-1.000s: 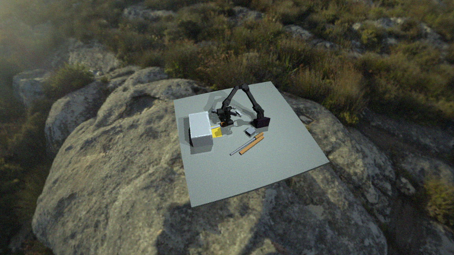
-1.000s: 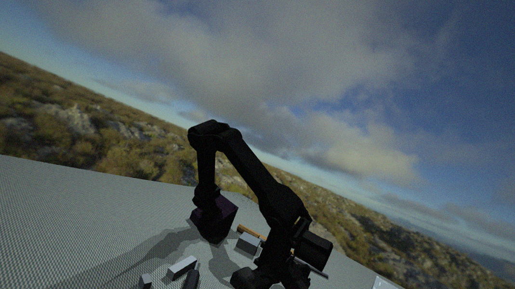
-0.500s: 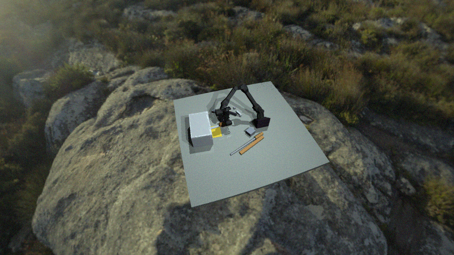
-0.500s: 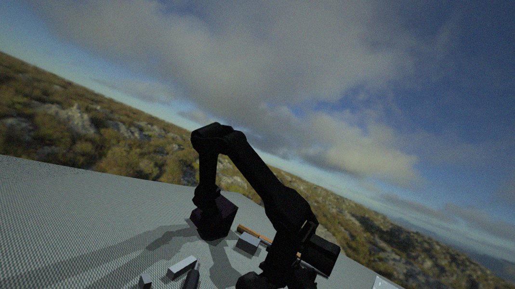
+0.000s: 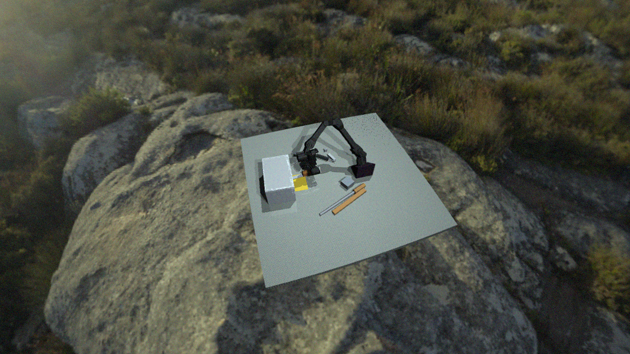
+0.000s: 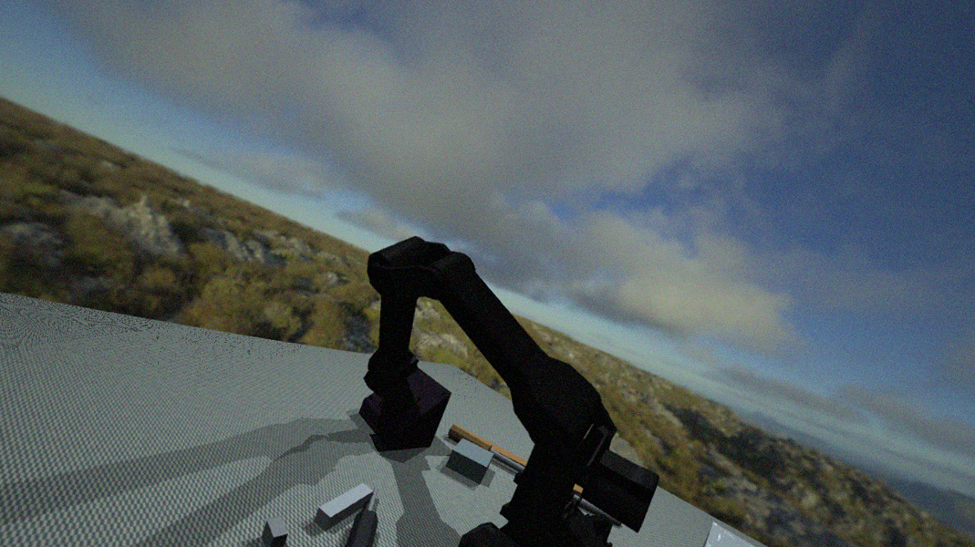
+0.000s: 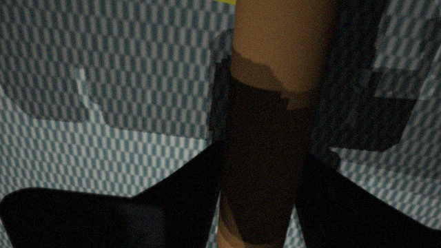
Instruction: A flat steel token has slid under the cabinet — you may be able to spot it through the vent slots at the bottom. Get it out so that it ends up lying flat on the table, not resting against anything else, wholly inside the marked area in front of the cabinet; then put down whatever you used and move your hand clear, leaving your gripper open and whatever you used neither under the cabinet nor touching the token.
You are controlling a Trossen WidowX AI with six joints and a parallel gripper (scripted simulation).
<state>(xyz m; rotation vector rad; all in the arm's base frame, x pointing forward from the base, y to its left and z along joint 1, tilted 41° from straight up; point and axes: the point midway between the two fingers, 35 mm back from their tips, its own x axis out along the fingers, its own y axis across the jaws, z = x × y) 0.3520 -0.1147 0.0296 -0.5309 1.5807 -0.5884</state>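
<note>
Now: gripper tip 19 cm past the grey bar and 9 cm to the left of it. From my gripper tip the other things lie so: grey block 20 cm behind, 19 cm to the left, 1 cm above; small grey cube 18 cm behind, 18 cm to the right; wooden stick 15 cm behind, 33 cm to the left.
</note>
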